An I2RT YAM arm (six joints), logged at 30 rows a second.
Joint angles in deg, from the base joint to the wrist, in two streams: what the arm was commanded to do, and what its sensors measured. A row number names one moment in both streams.
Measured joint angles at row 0:
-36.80, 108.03, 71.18, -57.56, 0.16, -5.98
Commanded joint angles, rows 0 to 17:
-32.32, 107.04, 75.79, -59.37, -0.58, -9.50
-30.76, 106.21, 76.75, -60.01, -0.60, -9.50
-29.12, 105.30, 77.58, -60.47, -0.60, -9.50
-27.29, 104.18, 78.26, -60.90, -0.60, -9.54
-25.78, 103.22, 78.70, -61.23, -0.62, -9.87
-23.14, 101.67, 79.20, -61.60, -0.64, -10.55
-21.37, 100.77, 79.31, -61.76, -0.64, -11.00
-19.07, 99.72, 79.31, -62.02, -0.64, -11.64
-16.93, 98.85, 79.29, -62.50, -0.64, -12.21
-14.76, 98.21, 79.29, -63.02, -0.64, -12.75
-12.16, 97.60, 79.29, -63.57, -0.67, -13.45
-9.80, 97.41, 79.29, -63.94, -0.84, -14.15
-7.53, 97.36, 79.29, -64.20, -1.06, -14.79
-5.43, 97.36, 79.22, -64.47, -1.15, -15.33
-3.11, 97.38, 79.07, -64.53, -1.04, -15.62
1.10, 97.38, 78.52, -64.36, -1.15, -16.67
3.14, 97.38, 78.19, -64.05, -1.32, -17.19
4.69, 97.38, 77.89, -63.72, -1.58, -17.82
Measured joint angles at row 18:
-0.93, 98.15, 78.35, -64.25, -0.69, -14.09
